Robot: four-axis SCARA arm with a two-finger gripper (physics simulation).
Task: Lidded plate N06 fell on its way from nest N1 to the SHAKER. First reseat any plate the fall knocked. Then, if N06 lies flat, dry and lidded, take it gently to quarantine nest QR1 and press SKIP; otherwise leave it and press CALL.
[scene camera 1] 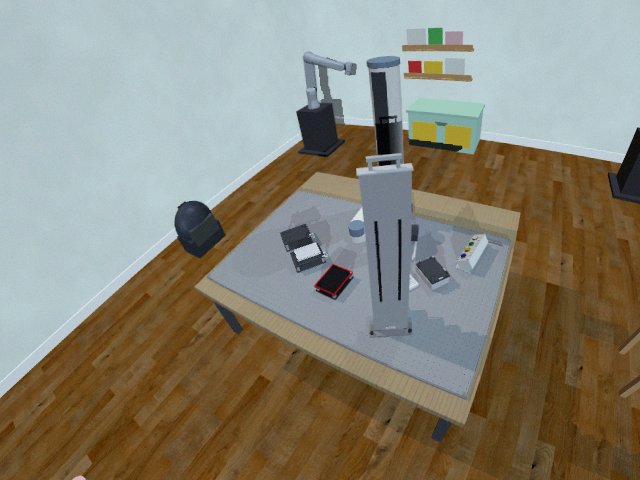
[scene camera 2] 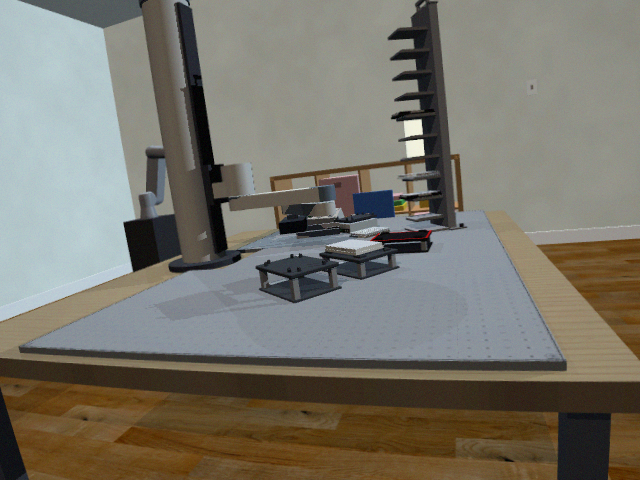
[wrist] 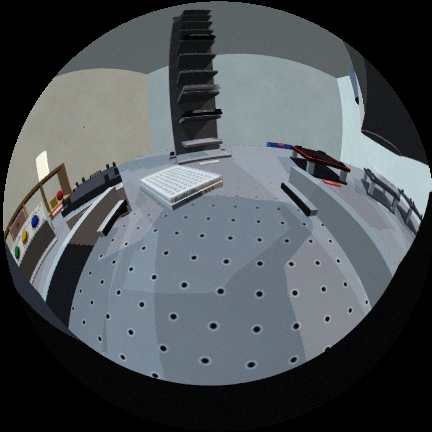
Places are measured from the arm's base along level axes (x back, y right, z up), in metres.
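Where they show: gripper, fingertip midpoint: point(scene camera 2: 339, 227) point(wrist: 198, 180); arm's base, link origin: point(scene camera 2: 205, 263).
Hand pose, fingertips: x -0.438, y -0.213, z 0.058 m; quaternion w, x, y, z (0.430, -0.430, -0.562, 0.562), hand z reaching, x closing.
Each offset is from my fingertips to the top centre of the thing. "*": to the spot under its first point.
A white well plate @(dz -0.029, dx -0.092, dy -0.074 m) point(scene camera 1: 412, 283) point(scene camera 2: 369, 231) point(wrist: 181, 184), apparently N06, lies flat, wells up, on the grey perforated board. A pale upper layer covers its beige base; its label is unreadable. No liquid shows around it. My gripper point(scene camera 2: 318, 230) point(wrist: 198, 180) is open and empty, low over the board, with the plate beyond its fingertips. A red-rimmed nest @(dz +0.001, dx -0.247, dy +0.228 m) point(scene camera 1: 334, 280) point(scene camera 2: 403, 236) point(wrist: 320, 156), apparently QR1, has no plate on it. Another white plate @(dz +0.022, dx -0.155, dy +0.447 m) point(scene camera 1: 308, 251) point(scene camera 2: 354, 247) sits on a dark nest; exact seating is unclear. The shaker @(* dz +0.010, dx -0.027, dy -0.198 m) point(scene camera 1: 433, 271) point(wrist: 92, 187) stands beyond the left finger.
A tall shelf tower point(scene camera 1: 387, 206) point(scene camera 2: 439, 129) point(wrist: 175, 100) holds several plates and stands behind the loose plate in the wrist view. A button panel @(dz +0.039, dx +0.189, dy -0.339 m) point(scene camera 1: 473, 253) point(wrist: 27, 232) stands past the shaker. A second dark nest @(dz +0.023, dx -0.058, dy +0.601 m) point(scene camera 1: 297, 236) point(scene camera 2: 297, 266) bears no plate.
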